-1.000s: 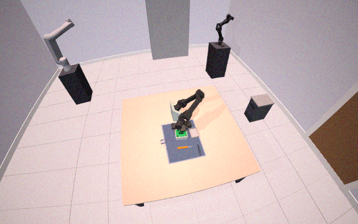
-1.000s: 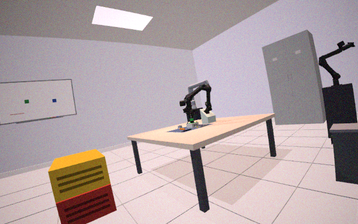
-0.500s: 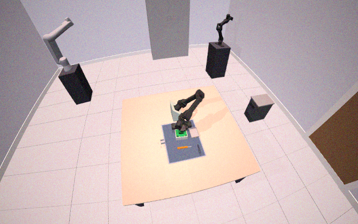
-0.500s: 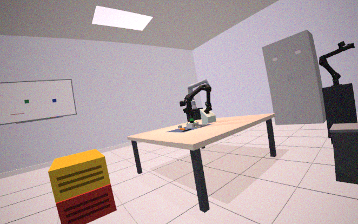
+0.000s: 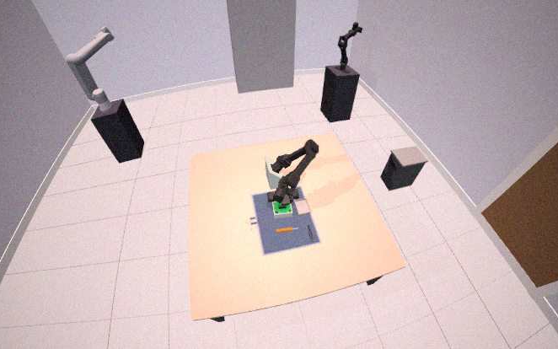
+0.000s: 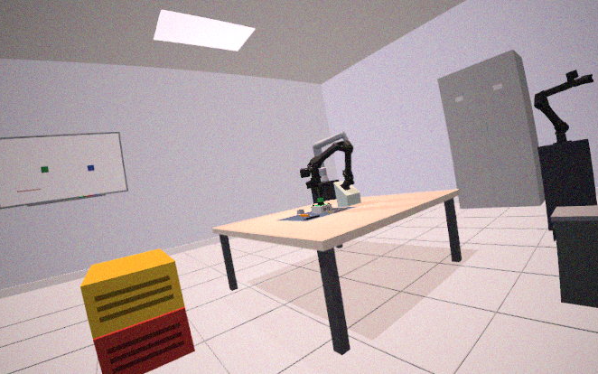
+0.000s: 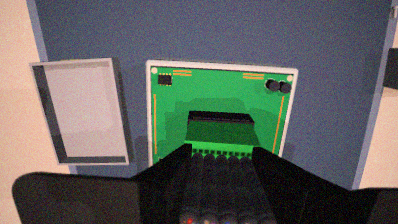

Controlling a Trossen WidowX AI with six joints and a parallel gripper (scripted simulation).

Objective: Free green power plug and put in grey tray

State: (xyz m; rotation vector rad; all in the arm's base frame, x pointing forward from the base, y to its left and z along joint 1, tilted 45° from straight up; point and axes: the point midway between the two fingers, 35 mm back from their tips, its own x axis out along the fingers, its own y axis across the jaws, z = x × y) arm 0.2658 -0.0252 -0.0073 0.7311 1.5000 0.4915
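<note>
The blue mat is 11 cm below my gripper tip and 5 cm ahead of it. The rest, counted from my gripper tip: green power plug: 1 cm below.
</note>
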